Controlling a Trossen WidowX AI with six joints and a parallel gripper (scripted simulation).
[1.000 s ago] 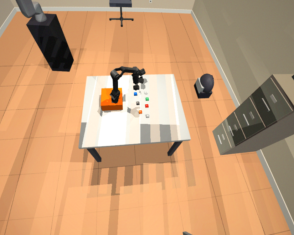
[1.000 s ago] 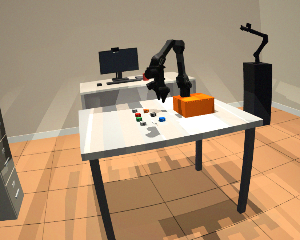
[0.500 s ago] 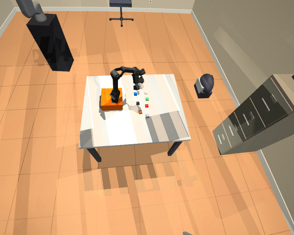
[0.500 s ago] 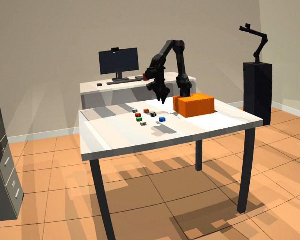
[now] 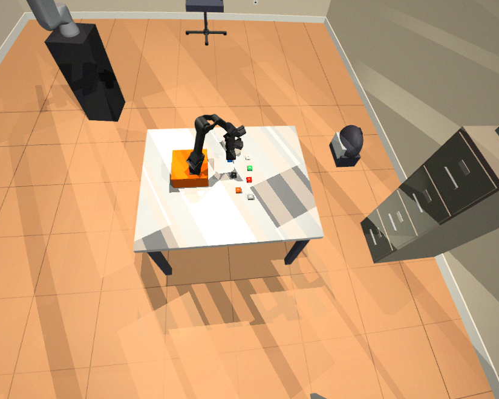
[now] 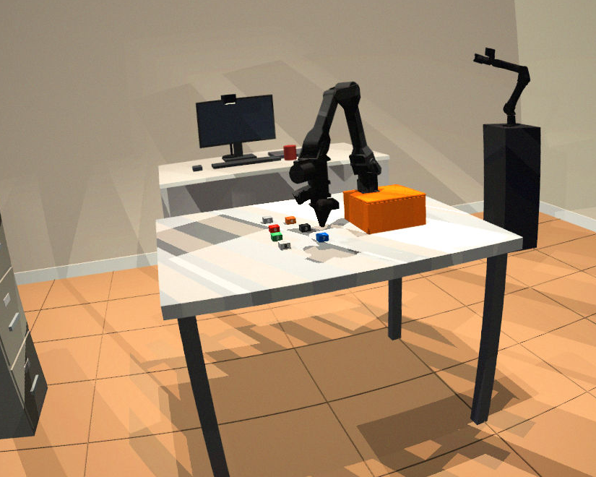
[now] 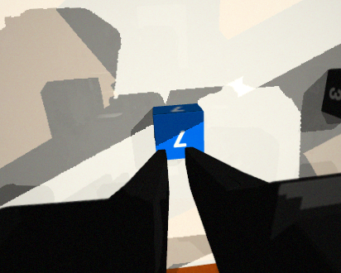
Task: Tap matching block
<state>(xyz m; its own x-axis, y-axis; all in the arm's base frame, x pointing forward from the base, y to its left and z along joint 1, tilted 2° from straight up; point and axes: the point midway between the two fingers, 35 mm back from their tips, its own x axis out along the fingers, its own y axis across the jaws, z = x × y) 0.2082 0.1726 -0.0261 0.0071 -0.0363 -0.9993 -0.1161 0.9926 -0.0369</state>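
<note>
My gripper tip is now 1 cm to the left of the blue block and 4 cm above it. From my gripper tip the other things lie so: white-grey block 12 cm ahead, 2 cm to the left, 4 cm below; green block 14 cm ahead, 7 cm to the right, 4 cm below; black block 3 cm ahead, 13 cm to the right, 4 cm below.
</note>
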